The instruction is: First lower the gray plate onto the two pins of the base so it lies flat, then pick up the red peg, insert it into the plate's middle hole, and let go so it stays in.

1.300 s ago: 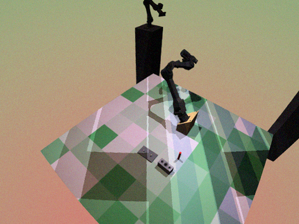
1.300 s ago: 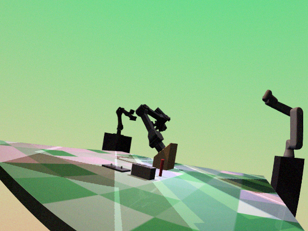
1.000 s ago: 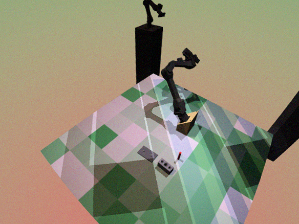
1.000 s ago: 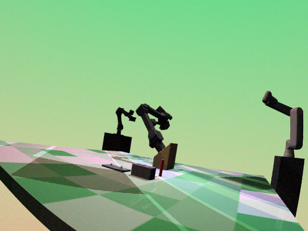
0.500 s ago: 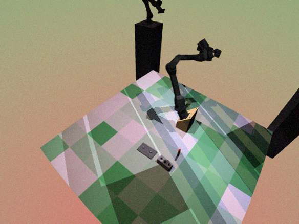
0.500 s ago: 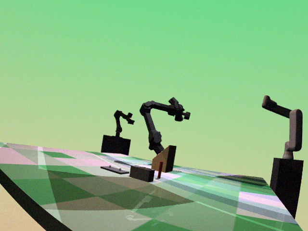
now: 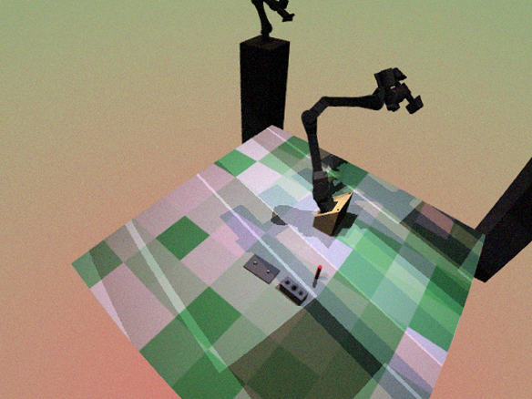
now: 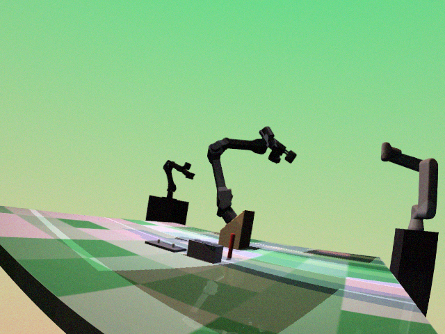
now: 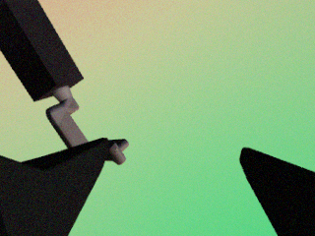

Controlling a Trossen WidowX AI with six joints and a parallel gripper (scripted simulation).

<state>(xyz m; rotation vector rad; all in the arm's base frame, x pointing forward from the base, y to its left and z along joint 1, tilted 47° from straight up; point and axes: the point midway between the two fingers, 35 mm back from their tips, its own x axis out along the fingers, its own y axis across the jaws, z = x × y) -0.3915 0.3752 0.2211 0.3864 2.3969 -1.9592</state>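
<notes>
My gripper tip is now 80 cm short of the gray plate, 47 cm above it and 6 cm to the left of it. Round my gripper tip: red peg 69 cm ahead, 47 cm below, 2 cm to the right.
</notes>
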